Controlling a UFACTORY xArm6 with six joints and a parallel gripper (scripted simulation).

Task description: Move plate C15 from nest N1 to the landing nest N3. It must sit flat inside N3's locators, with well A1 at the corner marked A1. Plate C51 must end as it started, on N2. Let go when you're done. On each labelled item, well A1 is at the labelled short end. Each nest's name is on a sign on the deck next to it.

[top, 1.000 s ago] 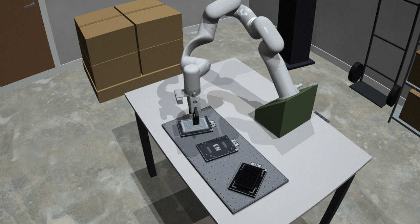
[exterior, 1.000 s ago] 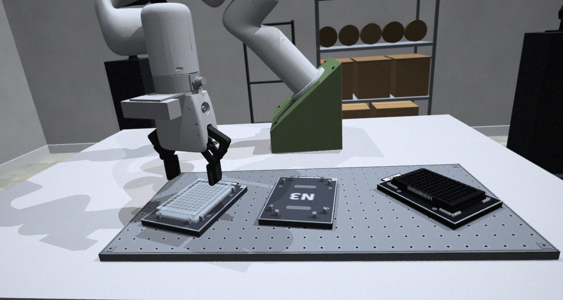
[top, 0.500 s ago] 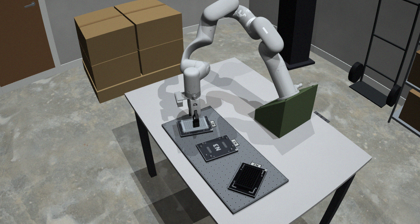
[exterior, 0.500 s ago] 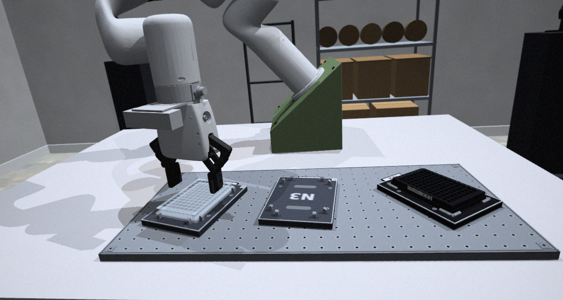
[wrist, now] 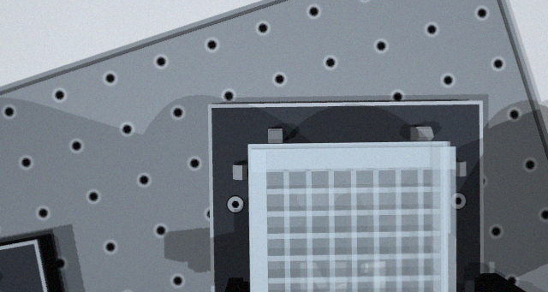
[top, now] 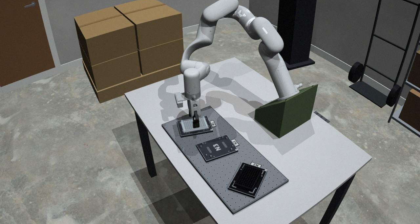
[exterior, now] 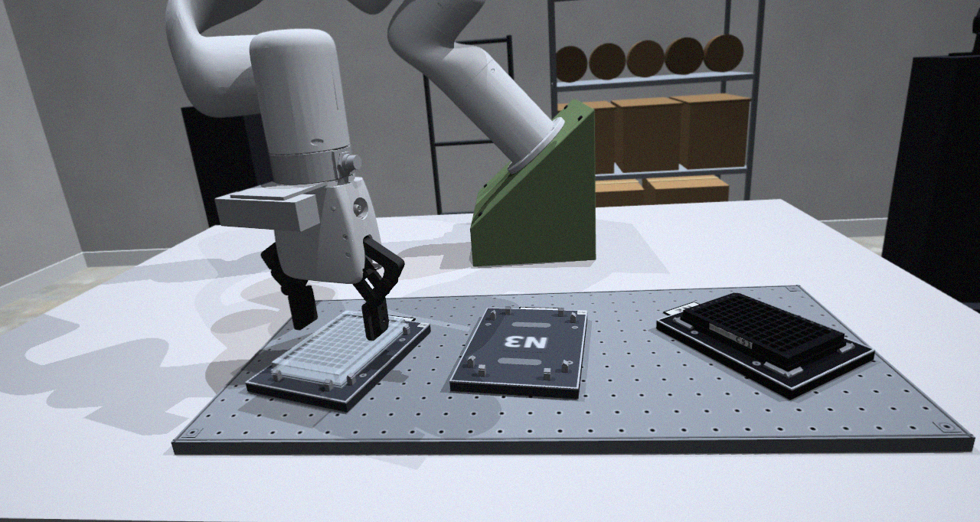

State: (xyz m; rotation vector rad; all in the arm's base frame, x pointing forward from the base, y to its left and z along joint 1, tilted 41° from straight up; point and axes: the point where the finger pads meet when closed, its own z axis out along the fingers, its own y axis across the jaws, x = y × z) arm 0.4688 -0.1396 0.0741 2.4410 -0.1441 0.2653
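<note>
Now: hand 30 mm above the clear plate C15. Also, from my hand: black plate C51: 70 mm behind, 430 mm to the left, 30 mm below; nest N3: 30 mm behind, 190 mm to the left, 40 mm below; nest N1: 40 mm below.
</note>
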